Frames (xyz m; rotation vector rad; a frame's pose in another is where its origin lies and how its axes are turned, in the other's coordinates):
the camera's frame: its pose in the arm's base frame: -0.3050 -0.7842 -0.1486 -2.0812 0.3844 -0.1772
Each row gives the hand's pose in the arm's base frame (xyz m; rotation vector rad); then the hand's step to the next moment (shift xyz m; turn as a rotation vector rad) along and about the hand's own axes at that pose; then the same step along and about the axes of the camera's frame.
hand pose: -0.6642 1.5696 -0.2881 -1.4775 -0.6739 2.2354
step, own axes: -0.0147 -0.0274 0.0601 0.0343 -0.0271 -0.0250
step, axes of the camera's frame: -0.0483 -0.0319 -0.0351 -0.0043 -0.0083 0.0495
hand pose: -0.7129 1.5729 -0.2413 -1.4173 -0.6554 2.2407
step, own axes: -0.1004 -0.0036 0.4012 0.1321 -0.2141 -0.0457
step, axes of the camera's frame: -0.2704 -0.0691 -0.3052 -0.0803 -0.1339 0.2025
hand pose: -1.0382 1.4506 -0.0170 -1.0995 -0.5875 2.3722
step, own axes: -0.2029 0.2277 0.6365 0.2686 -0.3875 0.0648
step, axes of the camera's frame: -0.2770 -0.0328 -0.6483 -0.2686 -0.2704 0.2850
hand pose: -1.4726 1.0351 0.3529 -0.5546 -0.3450 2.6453
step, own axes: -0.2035 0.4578 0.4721 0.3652 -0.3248 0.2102
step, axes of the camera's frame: 0.0049 0.0149 -0.6882 -0.4137 -0.2877 0.1707
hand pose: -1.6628 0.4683 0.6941 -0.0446 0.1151 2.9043
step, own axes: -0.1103 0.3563 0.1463 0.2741 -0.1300 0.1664
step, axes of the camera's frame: 0.1371 0.0151 -0.3762 -0.2987 -0.1732 0.0230
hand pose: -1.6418 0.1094 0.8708 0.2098 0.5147 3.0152
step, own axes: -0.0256 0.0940 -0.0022 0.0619 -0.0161 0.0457
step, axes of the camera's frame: 0.0494 0.0170 -0.0822 -0.0640 -0.0448 -0.0088
